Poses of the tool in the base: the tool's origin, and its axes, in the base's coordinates. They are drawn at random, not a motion.
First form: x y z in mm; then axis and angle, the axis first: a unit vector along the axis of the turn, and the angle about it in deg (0 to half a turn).
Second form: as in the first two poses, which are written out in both.
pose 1, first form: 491.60, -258.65, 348.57, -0.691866, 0.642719, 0.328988, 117.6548
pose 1, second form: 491.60, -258.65, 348.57, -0.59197, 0.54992, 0.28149, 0.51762
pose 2, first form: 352.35, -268.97, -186.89, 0.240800, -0.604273, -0.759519, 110.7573
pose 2, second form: 352.35, -268.97, -186.89, 0.19816, -0.49727, -0.62503, 0.56815
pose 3, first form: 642.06, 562.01, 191.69, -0.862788, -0.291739, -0.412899, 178.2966
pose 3, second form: 642.06, 562.01, 191.69, -0.86269, -0.29171, -0.41285, 0.01486
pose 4, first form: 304.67, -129.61, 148.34, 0.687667, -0.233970, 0.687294, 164.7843
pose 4, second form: 304.67, -129.61, 148.34, 0.68161, -0.23191, 0.68124, 0.13239
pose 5, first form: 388.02, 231.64, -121.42, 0.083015, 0.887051, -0.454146, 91.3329
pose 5, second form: 388.02, 231.64, -121.42, 0.05938, 0.63449, -0.32484, 0.69883
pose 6, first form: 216.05, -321.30, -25.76, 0.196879, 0.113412, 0.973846, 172.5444
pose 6, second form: 216.05, -321.30, -25.76, 0.19646, 0.11317, 0.97179, 0.06502
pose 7, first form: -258.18, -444.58, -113.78, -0.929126, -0.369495, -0.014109, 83.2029
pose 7, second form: -258.18, -444.58, -113.78, -0.61689, -0.24532, -0.00937, 0.74778
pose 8, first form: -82.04, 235.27, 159.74, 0.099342, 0.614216, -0.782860, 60.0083
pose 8, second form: -82.04, 235.27, 159.74, 0.04968, 0.30715, -0.39148, 0.86599
